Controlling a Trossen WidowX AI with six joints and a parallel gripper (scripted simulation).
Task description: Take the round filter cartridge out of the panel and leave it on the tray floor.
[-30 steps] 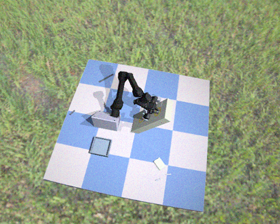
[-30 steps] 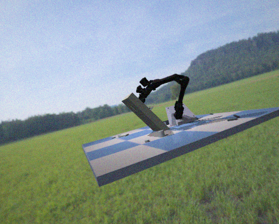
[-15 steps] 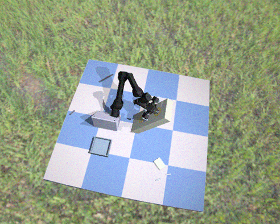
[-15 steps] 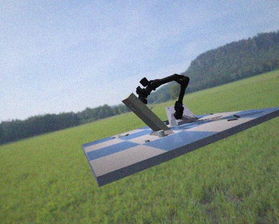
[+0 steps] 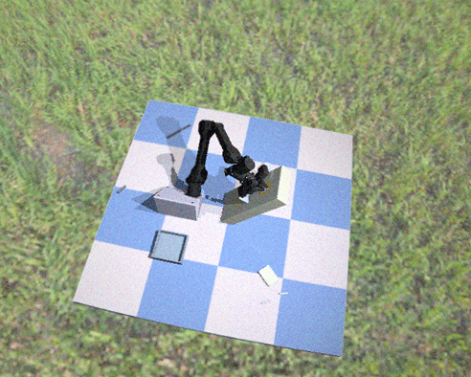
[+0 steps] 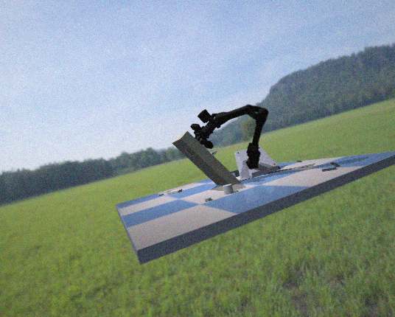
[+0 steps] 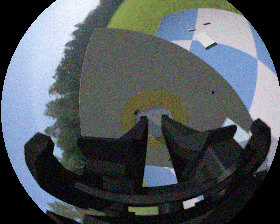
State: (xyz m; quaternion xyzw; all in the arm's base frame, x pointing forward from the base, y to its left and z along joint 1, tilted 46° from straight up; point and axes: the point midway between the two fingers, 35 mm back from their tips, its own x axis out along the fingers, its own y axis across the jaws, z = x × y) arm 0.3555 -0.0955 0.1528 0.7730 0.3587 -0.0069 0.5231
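Right now the round grey filter cartridge is 1 cm below my gripper tip and 1 cm ahead of it. The rest, counted from my gripper tip: tray 38 cm behind, 33 cm to the right, 26 cm below; then white block 31 cm to the right, 26 cm below, 13 cm ahead.
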